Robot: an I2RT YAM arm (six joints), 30 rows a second.
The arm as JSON. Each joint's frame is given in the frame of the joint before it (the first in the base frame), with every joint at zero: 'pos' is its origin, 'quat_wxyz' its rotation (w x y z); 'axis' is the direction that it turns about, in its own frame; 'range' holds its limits. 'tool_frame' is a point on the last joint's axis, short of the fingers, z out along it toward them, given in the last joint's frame.
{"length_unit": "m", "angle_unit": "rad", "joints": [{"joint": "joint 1", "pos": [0.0, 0.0, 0.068], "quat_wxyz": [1.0, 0.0, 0.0, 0.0], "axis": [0.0, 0.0, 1.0], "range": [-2.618, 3.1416]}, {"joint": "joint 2", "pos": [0.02, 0.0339, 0.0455], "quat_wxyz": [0.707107, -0.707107, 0.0, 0.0], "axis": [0.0, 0.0, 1.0], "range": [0.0, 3.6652]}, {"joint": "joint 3", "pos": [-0.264, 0.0, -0.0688], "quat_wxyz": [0.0, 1.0, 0.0, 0.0], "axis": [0.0, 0.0, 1.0], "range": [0.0, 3.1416]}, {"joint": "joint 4", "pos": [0.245, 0.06, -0.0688], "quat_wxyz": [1.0, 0.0, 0.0, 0.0], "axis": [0.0, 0.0, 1.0], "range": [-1.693, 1.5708]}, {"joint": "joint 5", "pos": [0.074, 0.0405, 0.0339], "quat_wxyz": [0.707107, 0.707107, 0.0, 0.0], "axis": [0.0, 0.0, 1.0], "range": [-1.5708, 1.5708]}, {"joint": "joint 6", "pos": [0.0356, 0.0, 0.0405], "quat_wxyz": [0.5, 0.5, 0.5, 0.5], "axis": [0.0, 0.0, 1.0], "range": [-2.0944, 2.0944]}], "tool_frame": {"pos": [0.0, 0.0, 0.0], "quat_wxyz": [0.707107, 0.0, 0.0, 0.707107]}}
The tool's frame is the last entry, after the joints.
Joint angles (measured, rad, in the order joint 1, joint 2, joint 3, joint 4, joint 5, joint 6), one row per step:
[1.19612, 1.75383, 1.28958, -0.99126, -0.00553, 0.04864]
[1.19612, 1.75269, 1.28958, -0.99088, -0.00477, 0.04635]
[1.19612, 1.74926, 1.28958, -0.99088, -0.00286, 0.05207]
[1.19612, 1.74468, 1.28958, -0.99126, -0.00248, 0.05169]
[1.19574, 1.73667, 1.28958, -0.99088, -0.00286, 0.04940]
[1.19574, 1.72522, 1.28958, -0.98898, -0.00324, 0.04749]
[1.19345, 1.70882, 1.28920, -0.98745, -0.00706, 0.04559]
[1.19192, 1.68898, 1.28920, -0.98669, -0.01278, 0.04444]
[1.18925, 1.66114, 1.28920, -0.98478, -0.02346, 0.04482]
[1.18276, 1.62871, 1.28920, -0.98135, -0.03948, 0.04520]
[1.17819, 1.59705, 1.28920, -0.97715, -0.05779, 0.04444]
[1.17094, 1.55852, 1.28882, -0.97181, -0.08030, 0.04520]
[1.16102, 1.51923, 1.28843, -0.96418, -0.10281, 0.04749]
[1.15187, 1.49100, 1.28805, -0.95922, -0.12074, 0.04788]
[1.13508, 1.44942, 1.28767, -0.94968, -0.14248, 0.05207]
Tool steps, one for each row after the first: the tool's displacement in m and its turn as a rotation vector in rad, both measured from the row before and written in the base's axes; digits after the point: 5 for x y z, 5 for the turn. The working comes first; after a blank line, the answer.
Tool pose at each row, in the base's axes (x y z in m, rotation vector in rad; the steps are taken from these numbers as rounded here):
[0.11934, 0.30401, 0.20817, -1.65544, 2.56069, 0.10943]
[0.11934, 0.30394, 0.20852, -1.65736, 2.55734, 0.10962]
[0.11928, 0.30361, 0.20957, -1.64789, 2.55902, 0.11059]
[0.11912, 0.30315, 0.21097, -1.64631, 2.55557, 0.11370]
[0.11895, 0.30241, 0.21342, -1.64501, 2.54810, 0.12115]
[0.11858, 0.30153, 0.21694, -1.64142, 2.53708, 0.13282]
[0.11855, 0.29979, 0.22183, -1.63421, 2.52607, 0.15198]
[0.11803, 0.29771, 0.22783, -1.62639, 2.51336, 0.17595]
[0.11732, 0.29466, 0.23619, -1.61303, 2.49740, 0.21328]
[0.11727, 0.29061, 0.24587, -1.59432, 2.48048, 0.26099]
[0.11650, 0.28671, 0.25525, -1.58069, 2.46049, 0.31071]
[0.11583, 0.28140, 0.26643, -1.56057, 2.43715, 0.37010]
[0.11568, 0.27550, 0.27774, -1.53455, 2.41240, 0.42992]
[0.11587, 0.27075, 0.28571, -1.51621, 2.39428, 0.47286]
[0.11694, 0.26317, 0.29740, -1.47858, 2.36789, 0.53014]

[0.00000, -0.00007, 0.00035, 0.00105, -0.00151, 0.00219]
[-0.00006, -0.00033, 0.00105, 0.00272, -0.00238, -0.00590]
[-0.00016, -0.00046, 0.00140, 0.00375, -0.00193, 0.00032]
[-0.00017, -0.00074, 0.00245, 0.00784, -0.00300, 0.00194]
[-0.00037, -0.00088, 0.00352, 0.01247, -0.00479, 0.00195]
[-0.00003, -0.00174, 0.00489, 0.01761, -0.00321, 0.00018]
[-0.00052, -0.00208, 0.00600, 0.02116, -0.00256, 0.00060]
[-0.00071, -0.00305, 0.00836, 0.03153, -0.00124, -0.00093]
[-0.00005, -0.00405, 0.00968, 0.03911, 0.00108, -0.00318]
[-0.00077, -0.00390, 0.00938, 0.03983, 0.00248, 0.00101]
[-0.00067, -0.00531, 0.01118, 0.04844, 0.00324, -0.00116]
[-0.00015, -0.00590, 0.01131, 0.05121, 0.00190, -0.00428]
[0.00019, -0.00475, 0.00797, 0.03672, 0.00211, -0.00265]
[0.00107, -0.00758, 0.01169, 0.05458, -0.00126, -0.01141]

